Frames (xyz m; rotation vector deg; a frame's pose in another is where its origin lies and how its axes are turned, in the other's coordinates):
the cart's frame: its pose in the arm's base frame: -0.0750 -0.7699 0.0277 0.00 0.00 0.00
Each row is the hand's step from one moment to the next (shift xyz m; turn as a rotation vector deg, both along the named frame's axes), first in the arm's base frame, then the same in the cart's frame.
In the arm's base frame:
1: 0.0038 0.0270 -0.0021 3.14 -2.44 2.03
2: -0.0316 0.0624 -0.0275 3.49 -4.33 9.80
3: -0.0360 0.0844 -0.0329 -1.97 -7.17 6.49
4: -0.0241 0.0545 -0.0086 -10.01 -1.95 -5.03
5: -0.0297 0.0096 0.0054 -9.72 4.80 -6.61
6: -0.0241 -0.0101 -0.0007 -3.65 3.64 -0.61
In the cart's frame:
1: 0.0038 0.0270 -0.0021 3.14 -2.44 2.03
2: -0.0316 0.0624 -0.0275 3.49 -4.33 9.80
3: -0.0360 0.0844 -0.0329 -1.97 -7.17 6.49
4: -0.0241 0.0545 -0.0086 -10.01 -1.95 -5.03
5: -0.0297 0.0096 0.0054 -9.72 4.80 -6.61
6: -0.0241 -0.0101 -0.0007 -3.65 3.64 -0.61

